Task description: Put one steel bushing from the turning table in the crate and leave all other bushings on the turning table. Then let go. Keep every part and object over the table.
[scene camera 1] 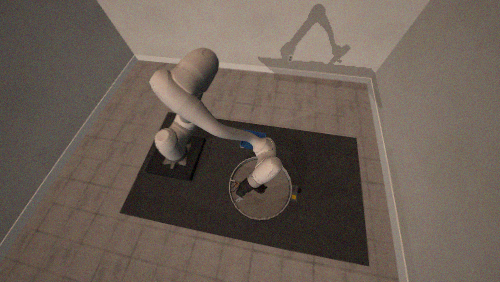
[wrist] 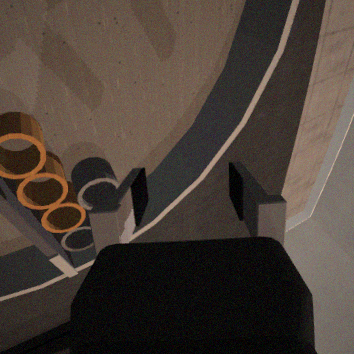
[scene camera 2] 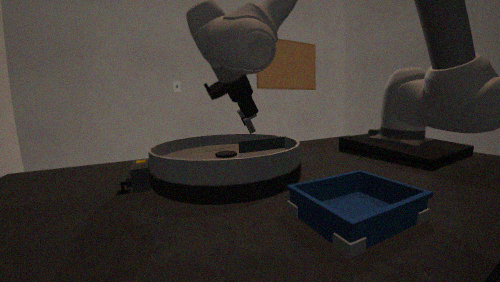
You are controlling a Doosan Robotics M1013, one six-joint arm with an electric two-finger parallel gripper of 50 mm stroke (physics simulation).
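Places are measured from the arm's base along level axes (x ahead, y right, z down), in millimetres.
Pixels of known places: gripper, fingertip midpoint: (scene camera 1: 238, 197) (wrist: 187, 181) (scene camera 2: 249, 127); arm's base at its link origin: (scene camera 1: 178, 154) (scene camera 2: 400, 141).
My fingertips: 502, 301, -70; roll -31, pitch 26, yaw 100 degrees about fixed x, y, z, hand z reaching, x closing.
Note:
For each thing: its top centre in the pictures, then the offset to it from my fingertips, as dx, dy, dz. "spot": a spot on its surface instead.
- grey steel bushing at its top centre: (wrist: 99, 194) -15, -55, +41
- second grey ring at its top centre: (wrist: 80, 238) -50, -91, +41
- blue crate at its top centre: (scene camera 2: 357, 189) (scene camera 1: 253, 139) +73, -458, +69
- straight divider at a spot on its surface: (wrist: 31, 227) (scene camera 2: 266, 138) spot: +3, -101, +28
- black disc at its top centre: (scene camera 2: 226, 152) (scene camera 1: 260, 186) +139, -88, +58
- grey box with a yellow top, surface spot: (scene camera 2: 140, 176) spot: +376, -109, +80
My gripper (scene camera 1: 240, 197) (scene camera 2: 248, 126) (wrist: 187, 181) is open and empty, tilted above the rim area of the round turning table (scene camera 1: 260, 219) (scene camera 2: 225, 172) (wrist: 215, 105). In the wrist view a grey steel bushing (wrist: 93, 169) stands just left of the left finger, which partly covers it. A second grey ring (wrist: 69, 241), apparently steel, shows lower left by the wall, partly hidden by the finger. Three orange-rimmed bushings (wrist: 42, 144) (wrist: 65, 191) (wrist: 63, 218) stand in a row beside it. The blue crate (scene camera 1: 259, 134) (scene camera 2: 320, 217) stands beside the turning table; its visible inside holds no bushing.
A straight divider (scene camera 2: 261, 145) (wrist: 31, 227) runs inside the turning table, along the row of bushings. A black disc (scene camera 2: 226, 154) lies at its middle. A grey box with a yellow top (scene camera 1: 294, 196) (scene camera 2: 140, 176) is at its outer side. Light brackets (scene camera 2: 350, 244) hold the crate's corners.

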